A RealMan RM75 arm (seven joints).
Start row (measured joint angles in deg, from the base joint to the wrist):
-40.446 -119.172 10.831 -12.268 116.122 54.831 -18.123
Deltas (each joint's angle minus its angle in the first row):
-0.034 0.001 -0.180 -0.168 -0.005 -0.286 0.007
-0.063 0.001 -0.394 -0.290 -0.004 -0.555 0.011
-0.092 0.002 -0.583 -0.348 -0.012 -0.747 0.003
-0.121 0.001 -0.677 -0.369 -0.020 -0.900 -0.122
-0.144 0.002 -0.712 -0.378 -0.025 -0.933 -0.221
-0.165 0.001 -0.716 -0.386 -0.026 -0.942 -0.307
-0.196 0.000 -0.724 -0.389 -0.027 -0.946 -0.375
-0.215 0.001 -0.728 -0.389 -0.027 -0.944 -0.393
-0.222 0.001 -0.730 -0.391 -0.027 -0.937 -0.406
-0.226 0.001 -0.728 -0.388 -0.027 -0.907 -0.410
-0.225 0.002 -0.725 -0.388 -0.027 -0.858 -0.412
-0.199 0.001 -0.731 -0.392 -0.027 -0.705 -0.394
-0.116 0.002 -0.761 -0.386 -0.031 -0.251 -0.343
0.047 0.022 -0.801 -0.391 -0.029 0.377 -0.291
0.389 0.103 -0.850 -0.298 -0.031 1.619 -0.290
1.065 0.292 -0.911 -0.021 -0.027 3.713 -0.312
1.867 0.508 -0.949 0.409 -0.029 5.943 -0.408
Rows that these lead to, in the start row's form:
-40.480 -119.171 10.651 -12.436 116.117 54.545 -18.116
-40.509 -119.171 10.437 -12.558 116.118 54.276 -18.112
-40.538 -119.170 10.248 -12.616 116.110 54.084 -18.120
-40.567 -119.171 10.154 -12.637 116.102 53.931 -18.245
-40.590 -119.170 10.119 -12.646 116.097 53.898 -18.344
-40.611 -119.171 10.115 -12.654 116.096 53.889 -18.430
-40.642 -119.172 10.107 -12.657 116.095 53.885 -18.498
-40.661 -119.171 10.103 -12.657 116.095 53.887 -18.516
-40.668 -119.171 10.101 -12.659 116.095 53.894 -18.529
-40.672 -119.171 10.103 -12.656 116.095 53.924 -18.533
-40.671 -119.170 10.106 -12.656 116.095 53.973 -18.535
-40.645 -119.171 10.100 -12.660 116.095 54.126 -18.517
-40.562 -119.170 10.070 -12.654 116.091 54.580 -18.466
-40.399 -119.150 10.030 -12.659 116.093 55.208 -18.414
-40.057 -119.069 9.981 -12.566 116.091 56.450 -18.413
-39.381 -118.880 9.920 -12.289 116.095 58.544 -18.435
-38.579 -118.664 9.882 -11.859 116.093 60.774 -18.531

